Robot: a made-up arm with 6 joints. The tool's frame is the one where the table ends. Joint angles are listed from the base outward.
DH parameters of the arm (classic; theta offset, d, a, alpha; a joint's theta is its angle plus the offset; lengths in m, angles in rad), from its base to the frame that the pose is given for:
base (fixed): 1.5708 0.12 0 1.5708
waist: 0 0.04 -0.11 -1.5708
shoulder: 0 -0.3 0.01 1.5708
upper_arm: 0 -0.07 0.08 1.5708
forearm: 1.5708 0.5 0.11 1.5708
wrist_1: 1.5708 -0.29 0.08 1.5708
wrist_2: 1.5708 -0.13 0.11 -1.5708
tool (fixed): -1.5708 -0.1 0 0
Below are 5 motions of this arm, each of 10 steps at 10 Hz.
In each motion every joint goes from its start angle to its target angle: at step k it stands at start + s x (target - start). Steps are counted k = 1, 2, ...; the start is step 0. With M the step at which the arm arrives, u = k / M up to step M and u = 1 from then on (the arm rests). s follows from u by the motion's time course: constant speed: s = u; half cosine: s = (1 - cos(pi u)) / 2; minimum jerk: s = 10 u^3 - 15 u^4 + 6 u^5.
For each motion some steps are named. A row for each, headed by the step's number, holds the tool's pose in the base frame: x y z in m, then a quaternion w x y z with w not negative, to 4 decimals.
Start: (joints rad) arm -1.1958 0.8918 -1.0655 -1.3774 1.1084 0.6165
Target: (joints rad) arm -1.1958 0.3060 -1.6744 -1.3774 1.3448 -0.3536
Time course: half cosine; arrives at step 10
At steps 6, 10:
6: 0.3242 -0.4306 0.4210 0.3287 0.8002 -0.4744 0.1630
10: 0.2778 -0.3255 0.4798 0.4865 0.6583 -0.5213 0.2414

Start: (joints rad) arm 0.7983 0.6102 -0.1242 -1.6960 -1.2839 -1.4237
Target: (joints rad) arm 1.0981 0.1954 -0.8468 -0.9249 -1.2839 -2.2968
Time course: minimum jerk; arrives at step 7
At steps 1, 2, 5, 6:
1: 0.0994 0.9424 -0.3847 0.4929 0.3574 -0.7826 0.1295
2: 0.2086 0.9188 -0.4111 0.5449 0.2693 -0.7924 0.0520
5: 0.5310 0.4852 -0.6361 0.6114 -0.3022 -0.6355 -0.3619
6: 0.5164 0.3897 -0.6699 0.5807 -0.3955 -0.5804 -0.4118

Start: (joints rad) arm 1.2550 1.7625 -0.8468 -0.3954 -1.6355 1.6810
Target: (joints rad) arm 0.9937 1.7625 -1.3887 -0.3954 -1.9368 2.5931
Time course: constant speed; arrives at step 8
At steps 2, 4, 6, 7, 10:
2: 0.5918 0.5556 -0.0118 0.3458 -0.0557 0.2005 -0.9150
4: 0.6358 0.4594 0.0183 0.3232 0.0292 0.0738 -0.9430
6: 0.6582 0.3661 0.0664 0.2885 0.1103 -0.0613 -0.9491
7: 0.6607 0.3224 0.0960 0.2667 0.1487 -0.1307 -0.9432
10: 0.6570 0.2815 0.1285 0.2421 0.1854 -0.2004 -0.9311

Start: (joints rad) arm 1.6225 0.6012 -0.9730 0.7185 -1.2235 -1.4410
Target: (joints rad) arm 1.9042 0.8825 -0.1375 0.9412 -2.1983 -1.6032
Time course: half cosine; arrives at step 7
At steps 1, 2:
1: 0.3793 0.4577 -0.6562 0.5784 -0.2601 -0.1887 -0.7498
2: 0.3913 0.5462 -0.5990 0.5562 -0.2059 -0.1557 -0.7900

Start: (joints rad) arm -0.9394 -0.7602 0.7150 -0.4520 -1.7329 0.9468
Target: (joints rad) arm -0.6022 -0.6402 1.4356 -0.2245 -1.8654 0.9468
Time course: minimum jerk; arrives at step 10
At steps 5, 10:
5: 0.5154 -0.2557 -0.4507 0.3116 0.1836 -0.8719 0.3302
10: 0.5277 0.0127 -0.3737 0.1749 0.2648 -0.9407 0.1198

